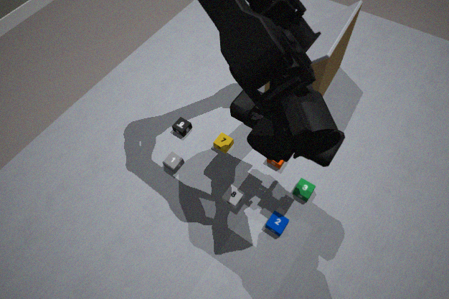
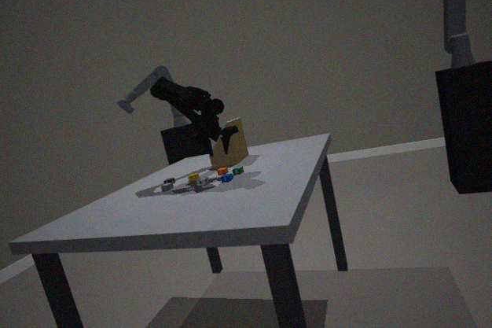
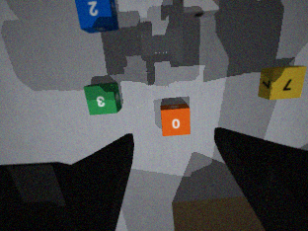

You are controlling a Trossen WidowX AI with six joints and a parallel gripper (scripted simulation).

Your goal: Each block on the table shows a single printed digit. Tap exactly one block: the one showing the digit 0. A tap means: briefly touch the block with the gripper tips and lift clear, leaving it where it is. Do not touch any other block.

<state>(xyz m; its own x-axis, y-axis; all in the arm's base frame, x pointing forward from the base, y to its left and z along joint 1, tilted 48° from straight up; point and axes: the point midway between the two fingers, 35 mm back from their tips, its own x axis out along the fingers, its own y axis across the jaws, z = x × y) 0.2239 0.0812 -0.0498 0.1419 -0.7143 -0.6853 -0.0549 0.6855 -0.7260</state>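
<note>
Right now my gripper tip is 10 mm past the orange block, 10 mm to the left of it and 70 mm above it. The rest, counted from my gripper tip: green block (20 mm ahead, 70 mm to the left, 70 mm below); blue block (100 mm ahead, 70 mm to the left, 70 mm below); white block (110 mm ahead, 30 mm to the right, 70 mm below).
</note>
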